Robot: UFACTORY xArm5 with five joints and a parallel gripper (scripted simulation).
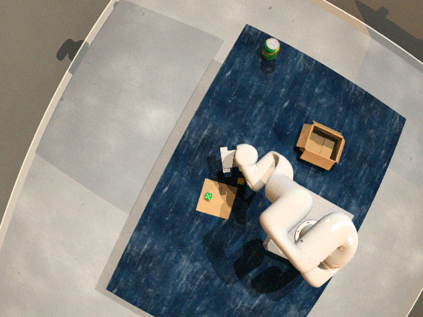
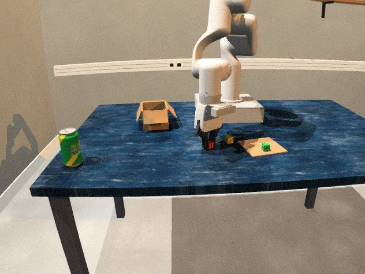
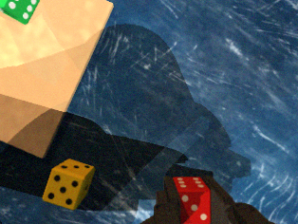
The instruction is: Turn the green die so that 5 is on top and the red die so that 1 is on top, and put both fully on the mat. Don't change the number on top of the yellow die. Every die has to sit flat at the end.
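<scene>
Right now the yellow die is 9 cm to the left of my hand, 3 cm behind it and 1 cm below it. The rest, counted from my hand: red die (1 cm below); then mat (19 cm to the left, 4 cm ahead, 2 cm below); then green die (19 cm to the left, 8 cm ahead, 1 cm below).
</scene>
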